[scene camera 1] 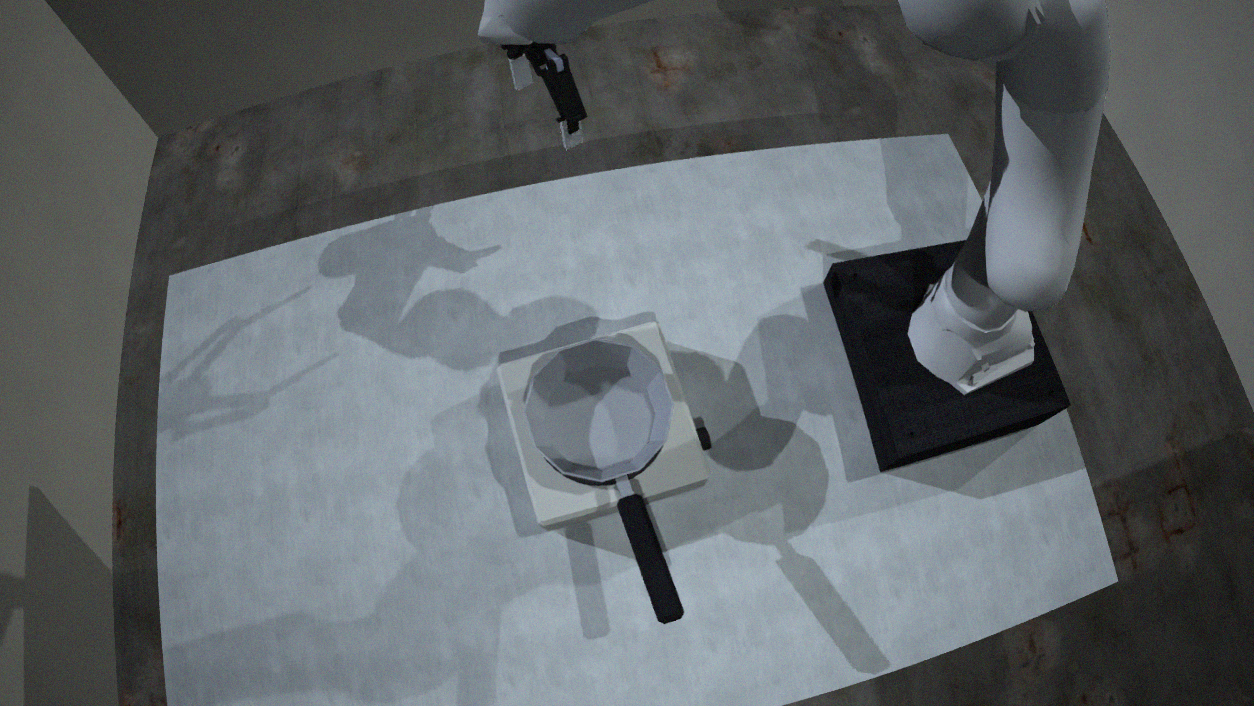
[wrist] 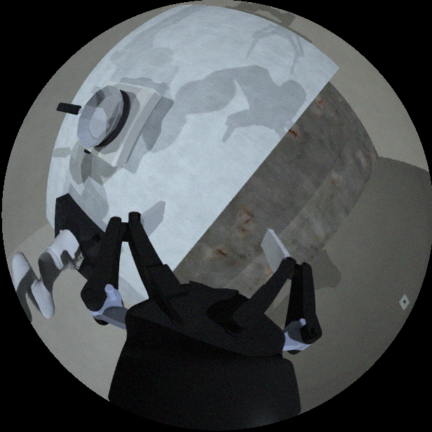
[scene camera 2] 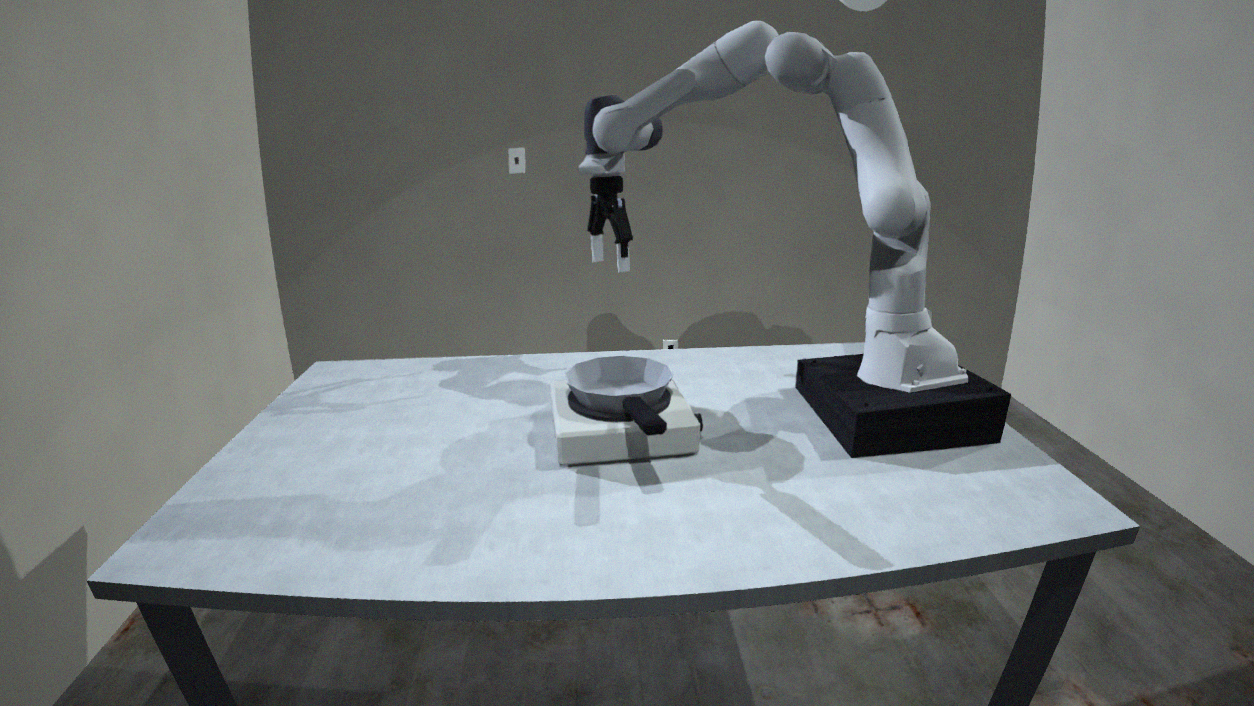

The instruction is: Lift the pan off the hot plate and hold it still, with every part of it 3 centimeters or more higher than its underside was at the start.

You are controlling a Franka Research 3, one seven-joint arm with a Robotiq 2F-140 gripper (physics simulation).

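A grey faceted pan (scene camera 1: 599,412) (scene camera 2: 618,383) (wrist: 101,117) sits level on the dark burner of the cream hot plate (scene camera 1: 561,508) (scene camera 2: 627,444) (wrist: 143,107). Its black handle (scene camera 1: 650,558) (scene camera 2: 644,414) (wrist: 69,108) sticks out over the hot plate's front edge, toward the front of the table in scene camera 2. A small black knob (scene camera 1: 703,437) (scene camera 2: 699,422) is on the hot plate's right side. My gripper (scene camera 1: 545,110) (scene camera 2: 609,257) (wrist: 215,224) is open and empty, fingers pointing down. It hangs high above and behind the pan, near the table's far edge, well apart from the pan and handle.
The light table (scene camera 1: 289,526) (scene camera 2: 351,543) (wrist: 200,150) carries the hot plate near its middle. The arm's black base block (scene camera 1: 912,429) (scene camera 2: 930,425) (wrist: 75,220) stands on the right of the table in both scene views. Walls rise behind and at both sides.
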